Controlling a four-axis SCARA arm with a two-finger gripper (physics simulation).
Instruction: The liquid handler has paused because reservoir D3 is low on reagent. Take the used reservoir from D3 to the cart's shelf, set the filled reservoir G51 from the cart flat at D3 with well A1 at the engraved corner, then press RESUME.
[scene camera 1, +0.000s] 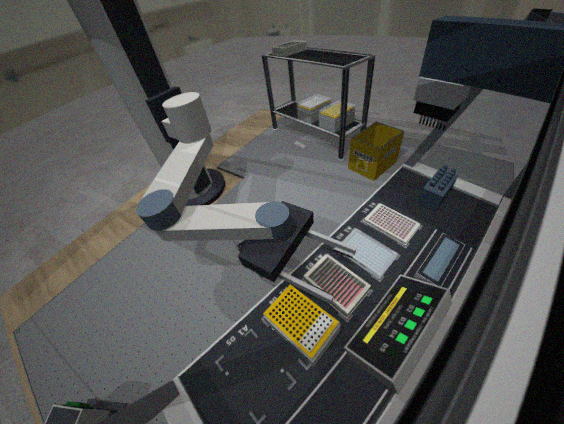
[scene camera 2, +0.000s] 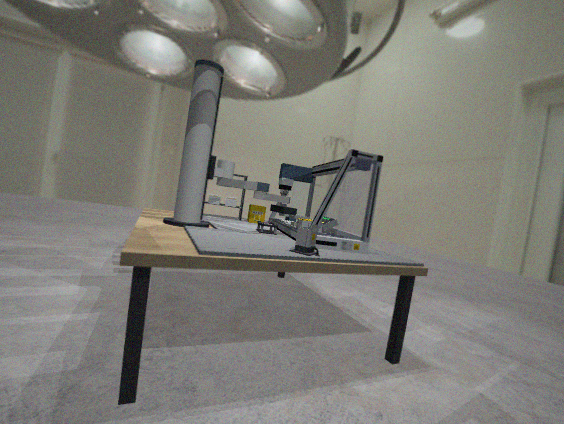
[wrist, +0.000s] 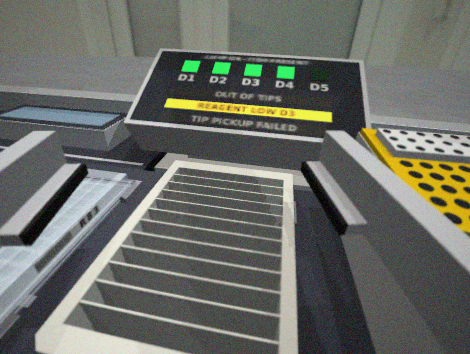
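Seen in the pictures: gripper, fingertip midpoint: (scene camera 1: 344, 274) (scene camera 2: 304, 217) (wrist: 197, 150); arm's base at its link origin: (scene camera 1: 196, 190) (scene camera 2: 186, 224).
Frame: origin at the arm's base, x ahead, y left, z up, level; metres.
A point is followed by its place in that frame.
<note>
The used reservoir (scene camera 1: 346, 289) {z 0.088, x 0.708, y -0.105 m} (wrist: 215, 225) {z 0.090, x 0.689, y -0.104 m} is a cream-rimmed tray with long parallel channels at D3; reddish liquid shows in scene camera 1. My gripper (scene camera 1: 343, 275) {z 0.130, x 0.696, y -0.096 m} (wrist: 197, 150) {z 0.130, x 0.696, y -0.096 m} is open and empty above it, one finger on each long side, apart from its walls. The cart (scene camera 1: 344, 90) {z 0.293, x 0.441, y 0.428 m} (scene camera 2: 243, 195) {z 0.211, x 0.434, y 0.430 m} stands at the back. A pale tray (scene camera 1: 290, 48) {z 0.386, x 0.151, y 0.550 m} lies on its top board; its label is unreadable. The status panel (scene camera 1: 400, 320) {z 0.135, x 0.823, y -0.130 m} (wrist: 250, 90) {z 0.131, x 0.816, y -0.129 m} shows REAGENT LOW D3 in yellow and green lamps D1 to D4. I cannot make out the RESUME button.
A clear plate (scene camera 1: 372, 255) {z 0.078, x 0.723, y 0.013 m} (wrist: 50, 225) {z 0.078, x 0.700, y -0.007 m} is at D2, beside one finger. A yellow tip rack (scene camera 1: 295, 315) {z 0.127, x 0.654, y -0.222 m} (wrist: 440, 187) {z 0.128, x 0.672, y -0.196 m} is at D4, beside the other. A pinkish plate (scene camera 1: 392, 222) {z 0.076, x 0.731, y 0.141 m} is at D1. A yellow waste bin (scene camera 1: 367, 155) {z 0.105, x 0.566, y 0.371 m} (scene camera 2: 256, 213) {z 0.089, x 0.541, y 0.377 m} stands near the cart.
</note>
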